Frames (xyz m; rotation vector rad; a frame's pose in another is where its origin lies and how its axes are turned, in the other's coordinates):
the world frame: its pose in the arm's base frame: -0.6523 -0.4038 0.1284 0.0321 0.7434 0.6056
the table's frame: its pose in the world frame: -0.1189 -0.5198 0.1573 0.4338 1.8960 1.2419
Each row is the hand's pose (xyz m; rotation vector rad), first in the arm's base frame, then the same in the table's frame.
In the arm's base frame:
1: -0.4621 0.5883 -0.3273 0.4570 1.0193 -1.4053
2: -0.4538 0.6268 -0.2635 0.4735 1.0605 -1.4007
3: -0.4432 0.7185 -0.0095 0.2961 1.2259 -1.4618
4: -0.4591 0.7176 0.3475 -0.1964 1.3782 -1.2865
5: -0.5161 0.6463 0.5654 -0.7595 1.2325 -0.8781
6: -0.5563 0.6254 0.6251 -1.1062 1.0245 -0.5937
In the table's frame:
1: 0.1982 0.2041 1.5265 2.0093 -2.2060 -0.4916
2: 0.2091 0.2783 1.5295 2.0042 -2.1697 -0.4620
3: 0.2656 0.5391 1.4868 2.1164 -1.9069 -0.6026
4: 0.3563 0.8377 1.3127 1.9896 -1.5572 -1.1397
5: 0.4474 0.9751 1.1435 1.5387 -1.3217 -1.8590
6: 0.4959 1.0059 1.0954 1.1568 -1.1277 -2.3077

